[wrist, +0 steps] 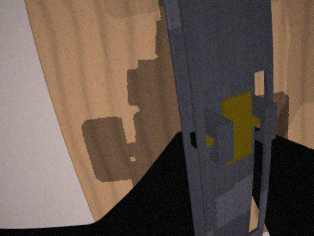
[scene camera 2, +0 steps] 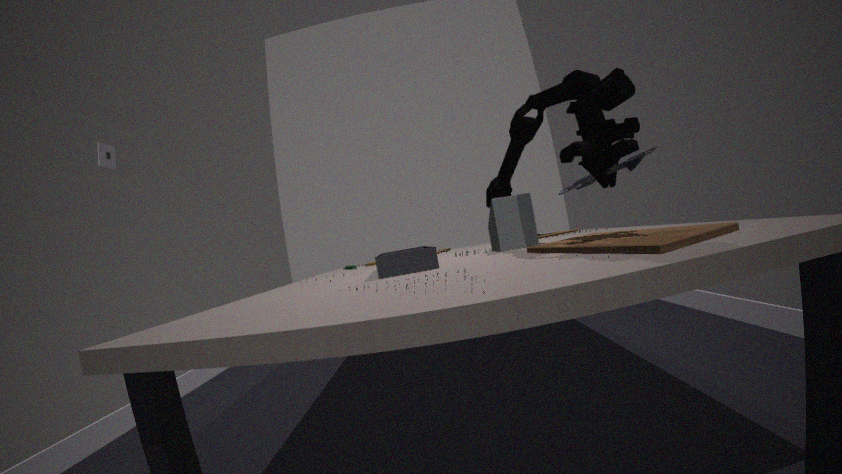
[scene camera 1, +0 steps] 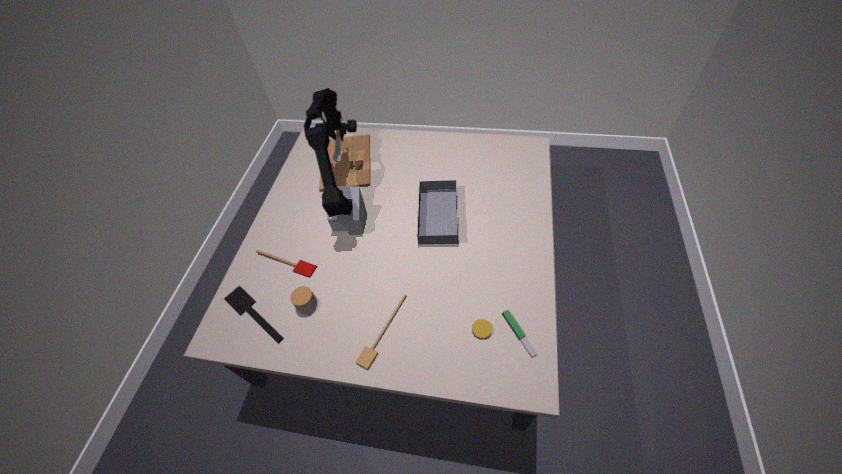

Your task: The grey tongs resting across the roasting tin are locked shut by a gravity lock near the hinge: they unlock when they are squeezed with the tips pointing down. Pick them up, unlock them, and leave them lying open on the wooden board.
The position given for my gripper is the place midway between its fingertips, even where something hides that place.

I see my gripper (scene camera 2: 609, 187), a black spatula (scene camera 1: 238, 299), a yellow lock piece (wrist: 238, 108), a wooden board (scene camera 2: 658, 240) and a roasting tin (scene camera 1: 437, 223).
My gripper also shows in the wrist view (wrist: 211, 138). The wooden board is seen too in the wrist view (wrist: 111, 80) and in scene camera 1 (scene camera 1: 354, 168). The roasting tin shows as well in scene camera 2 (scene camera 2: 412, 260). The wrist view does not show the black spatula: it is out of frame.
